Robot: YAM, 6 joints.
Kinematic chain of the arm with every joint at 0, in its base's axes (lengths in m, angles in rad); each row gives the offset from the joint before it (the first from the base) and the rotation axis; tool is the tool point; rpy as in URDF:
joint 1: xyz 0 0 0.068 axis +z
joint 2: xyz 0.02 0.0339 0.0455 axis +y
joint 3: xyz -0.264 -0.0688 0 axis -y
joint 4: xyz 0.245 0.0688 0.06 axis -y
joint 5: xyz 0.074 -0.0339 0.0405 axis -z
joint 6: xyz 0.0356 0 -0.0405 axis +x
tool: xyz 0 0 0 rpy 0 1.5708 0
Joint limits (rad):
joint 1: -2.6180..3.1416
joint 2: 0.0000..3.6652
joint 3: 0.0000..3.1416
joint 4: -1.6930..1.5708
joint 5: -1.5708..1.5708
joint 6: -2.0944..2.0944
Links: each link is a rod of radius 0.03 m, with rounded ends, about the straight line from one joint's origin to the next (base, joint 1, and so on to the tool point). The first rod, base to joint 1, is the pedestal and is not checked.
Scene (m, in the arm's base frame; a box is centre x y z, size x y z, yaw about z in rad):
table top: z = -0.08
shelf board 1: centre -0.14 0.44 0 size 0.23 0.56 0.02 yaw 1.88
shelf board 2: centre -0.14 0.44 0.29 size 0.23 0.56 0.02 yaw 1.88
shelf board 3: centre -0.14 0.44 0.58 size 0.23 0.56 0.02 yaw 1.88
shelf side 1: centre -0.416 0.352 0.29 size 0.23 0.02 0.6 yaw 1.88
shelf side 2: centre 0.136 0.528 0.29 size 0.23 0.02 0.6 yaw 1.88
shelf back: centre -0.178 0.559 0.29 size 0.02 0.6 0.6 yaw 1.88
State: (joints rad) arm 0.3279 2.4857 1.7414 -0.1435 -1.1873 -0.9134
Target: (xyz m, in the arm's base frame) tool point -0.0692 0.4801 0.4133
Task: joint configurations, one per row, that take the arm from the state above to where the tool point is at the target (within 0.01 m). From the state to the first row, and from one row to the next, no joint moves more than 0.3 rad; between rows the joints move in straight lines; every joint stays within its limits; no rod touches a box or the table.
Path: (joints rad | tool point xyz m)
1: 0.6089 2.1900 1.6472 -0.2148 -1.2179 -0.9134 | 0.3719 0.3001 0.1940
2: 0.8900 1.8943 1.5531 -0.2860 -1.2485 -0.9134 | 0.2406 0.3507 0.2883
3: 1.1710 1.5985 1.4589 -0.3573 -1.2790 -0.9134 | 0.1057 0.3378 0.3626
4: 1.4520 1.3028 1.3647 -0.4286 -1.3096 -0.9134 | -0.0023 0.2708 0.4133
5: 1.5166 1.5704 1.6261 -0.2920 -1.2699 -0.9134 | -0.0153 0.3447 0.4313
6: 1.5812 1.8381 1.8875 -0.1554 -1.2302 -0.9134 | -0.0379 0.4165 0.4311
7: 1.6457 2.1057 2.1489 -0.0188 -1.1905 -0.9134 | -0.0692 0.4801 0.4133

